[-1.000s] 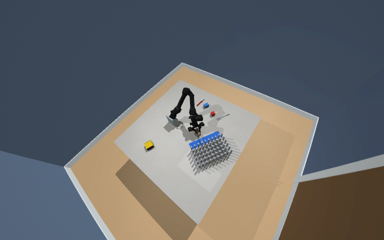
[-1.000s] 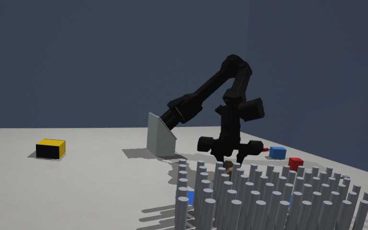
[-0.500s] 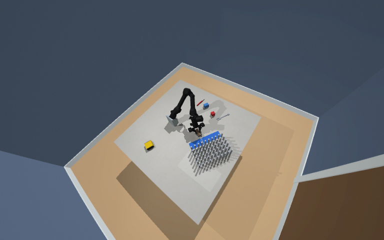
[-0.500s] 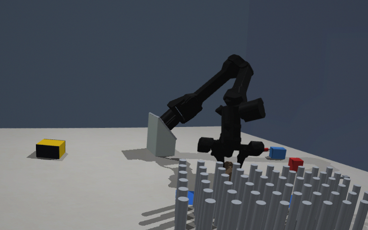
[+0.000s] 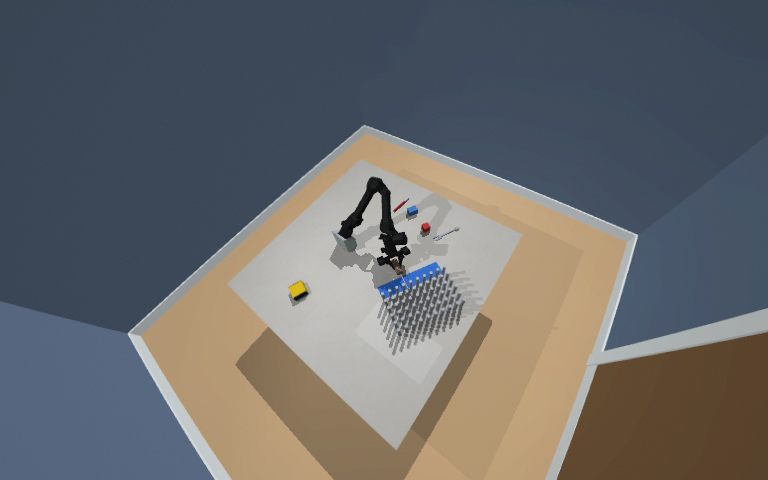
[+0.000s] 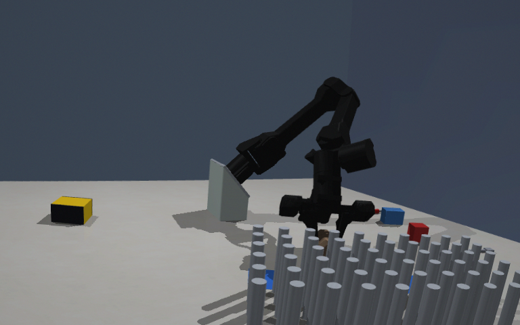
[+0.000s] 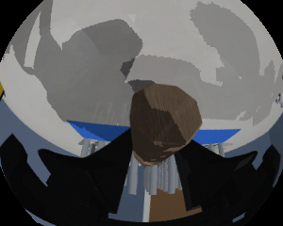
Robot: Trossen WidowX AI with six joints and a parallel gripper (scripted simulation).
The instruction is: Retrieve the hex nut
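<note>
The blue taped strip lies 90 mm ahead of my gripper tip, 30 mm below it and 10 mm to the right of it. Also, from my gripper tip: red block 330 mm to the left, 10 mm below; grey wrench-like tool 370 mm to the left, 130 mm ahead, 30 mm below; blue block 400 mm to the left, 140 mm behind, 10 mm below.
</note>
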